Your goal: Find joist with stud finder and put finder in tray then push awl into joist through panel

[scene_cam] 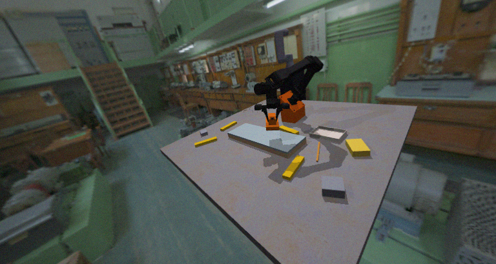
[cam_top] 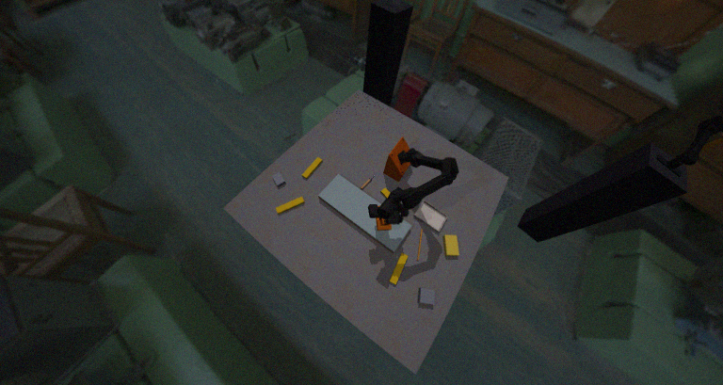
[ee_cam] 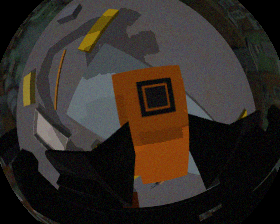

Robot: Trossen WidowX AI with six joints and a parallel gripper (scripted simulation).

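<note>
The tray lies 250 mm behind my gripper tip, 180 mm to the left of it and 140 mm below it. The rest, counted from my gripper tip: stud finder: 20 mm above, 10 mm to the left; then thin orange stick: 230 mm to the left, 150 mm below, 80 mm behind; then awl: 240 mm to the right, 180 mm behind, 150 mm below.
</note>
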